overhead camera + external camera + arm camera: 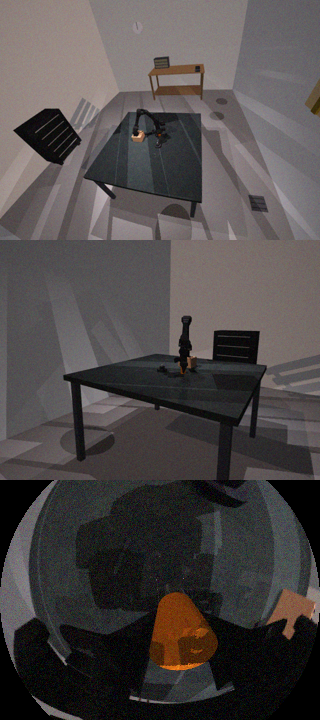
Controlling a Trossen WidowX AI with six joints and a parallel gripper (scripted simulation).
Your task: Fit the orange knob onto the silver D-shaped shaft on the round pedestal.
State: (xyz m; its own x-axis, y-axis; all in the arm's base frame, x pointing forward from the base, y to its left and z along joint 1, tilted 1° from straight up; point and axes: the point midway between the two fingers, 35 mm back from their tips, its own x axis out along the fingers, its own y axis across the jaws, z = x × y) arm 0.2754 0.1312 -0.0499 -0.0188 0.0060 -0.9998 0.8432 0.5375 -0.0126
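Now: the orange knob 3 cm above my gripper tip. The rest, counted from my gripper tip: round pedestal 4 cm ahead, 18 cm to the right, 2 cm above.
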